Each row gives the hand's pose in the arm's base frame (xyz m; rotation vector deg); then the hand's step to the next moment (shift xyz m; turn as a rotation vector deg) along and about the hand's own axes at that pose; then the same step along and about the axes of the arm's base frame.
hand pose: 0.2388 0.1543 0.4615 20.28 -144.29 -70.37
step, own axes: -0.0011 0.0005 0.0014 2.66 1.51 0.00
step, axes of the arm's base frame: 0.0004 0.0017 -0.0006 -2.57 -0.03 1.66
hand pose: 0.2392 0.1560 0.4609 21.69 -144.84 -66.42
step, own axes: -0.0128 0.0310 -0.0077 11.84 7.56 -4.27
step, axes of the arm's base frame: 0.0116 0.0192 0.0261 -9.80 -2.52 10.64
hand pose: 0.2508 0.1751 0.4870 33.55 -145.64 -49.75
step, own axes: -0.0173 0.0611 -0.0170 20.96 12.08 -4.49
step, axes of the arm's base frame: 0.0069 0.0445 0.0479 -18.49 -3.92 15.76
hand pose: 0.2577 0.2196 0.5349 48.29 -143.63 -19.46
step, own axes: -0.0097 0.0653 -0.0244 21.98 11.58 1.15
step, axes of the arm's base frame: -0.0137 0.0550 0.0417 -21.80 -4.49 11.09
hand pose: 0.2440 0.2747 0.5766 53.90 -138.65 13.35
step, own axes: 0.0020 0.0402 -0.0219 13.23 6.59 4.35
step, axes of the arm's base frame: -0.0191 0.0361 0.0208 -14.38 -4.22 3.57
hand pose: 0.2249 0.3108 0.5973 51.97 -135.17 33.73
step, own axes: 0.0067 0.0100 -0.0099 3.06 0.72 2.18
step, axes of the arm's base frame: -0.0081 0.0092 0.0097 -3.14 -2.18 0.10
